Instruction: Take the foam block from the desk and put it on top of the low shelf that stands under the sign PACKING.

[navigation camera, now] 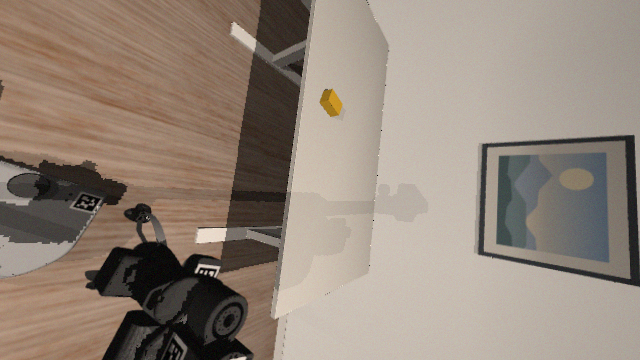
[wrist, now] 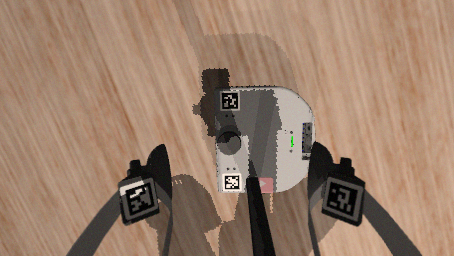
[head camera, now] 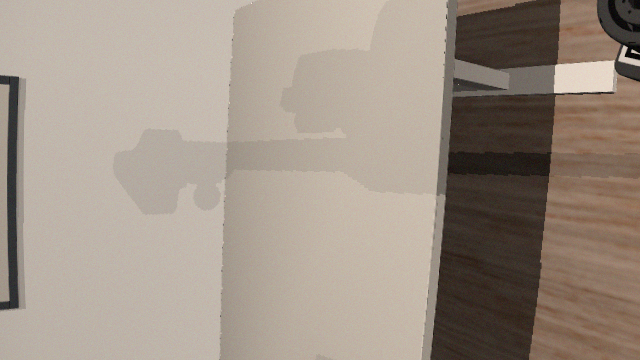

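Seen in the pictures: gripper, fingertip midpoint: (navigation camera: 117, 241); robot's base, link origin: (navigation camera: 29, 184).
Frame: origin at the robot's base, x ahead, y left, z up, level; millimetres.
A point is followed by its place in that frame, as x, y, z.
The yellow foam block (navigation camera: 331, 103) {624, -491, 765} lies on the white desk (head camera: 325, 270) {492, -693, 720} (navigation camera: 335, 160) {476, -686, 720} in the navigation view, nearer the desk's front edge than the wall; it does not show in the head view. My gripper (navigation camera: 140, 214) (wrist: 238, 163) {-24, -123, 718} is open and empty, its fingers wide apart. It points down over the floor and my own base, in front of the desk and apart from the block. The low shelf and the sign PACKING do not show in these views.
My wheeled base (navigation camera: 40, 255) {-184, -113, 159} (wrist: 290, 107) stands on the wood floor below the gripper. The desk's white legs (head camera: 585, 77) (navigation camera: 215, 235) reach out under its front edge. A framed picture (navigation camera: 565, 200) {560, -1197, 1528} hangs on the wall behind the desk. Shadows of the robot fall on desk and wall.
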